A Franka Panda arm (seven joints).
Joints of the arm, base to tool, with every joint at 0 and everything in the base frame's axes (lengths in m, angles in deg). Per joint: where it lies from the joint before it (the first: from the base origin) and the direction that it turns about. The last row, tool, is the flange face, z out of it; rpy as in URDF.
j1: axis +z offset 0 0 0.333
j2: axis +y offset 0 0 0
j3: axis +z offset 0 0 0.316
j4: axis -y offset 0.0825 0 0
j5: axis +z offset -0.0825 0 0.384
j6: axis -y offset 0 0 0
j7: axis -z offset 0.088 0 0
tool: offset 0 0 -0.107 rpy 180 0 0
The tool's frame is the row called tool.
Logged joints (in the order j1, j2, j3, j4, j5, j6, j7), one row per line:
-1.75 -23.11 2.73 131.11 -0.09 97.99 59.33
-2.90 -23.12 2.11 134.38 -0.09 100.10 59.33
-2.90 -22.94 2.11 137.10 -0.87 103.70 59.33
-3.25 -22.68 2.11 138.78 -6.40 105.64 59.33
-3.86 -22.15 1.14 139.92 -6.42 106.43 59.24
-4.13 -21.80 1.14 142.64 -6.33 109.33 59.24
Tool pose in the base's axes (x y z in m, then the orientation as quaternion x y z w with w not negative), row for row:
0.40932 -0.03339 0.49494 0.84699 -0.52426 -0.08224 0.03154
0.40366 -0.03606 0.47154 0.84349 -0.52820 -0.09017 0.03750
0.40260 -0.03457 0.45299 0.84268 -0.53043 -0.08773 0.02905
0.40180 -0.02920 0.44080 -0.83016 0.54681 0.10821 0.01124
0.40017 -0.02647 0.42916 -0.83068 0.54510 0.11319 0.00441
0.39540 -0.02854 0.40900 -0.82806 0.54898 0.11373 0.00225
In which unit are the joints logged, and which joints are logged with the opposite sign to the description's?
The joints are logged in degrees. Opposite sign: j3, j4, j5.
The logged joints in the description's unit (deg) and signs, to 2 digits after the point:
-1.75 -23.11 -2.73 -131.11 0.09 97.99 59.33
-2.90 -23.12 -2.11 -134.38 0.09 100.10 59.33
-2.90 -22.94 -2.11 -137.10 0.87 103.70 59.33
-3.25 -22.68 -2.11 -138.78 6.40 105.64 59.33
-3.86 -22.15 -1.14 -139.92 6.42 106.43 59.24
-4.13 -21.80 -1.14 -142.64 6.33 109.33 59.24

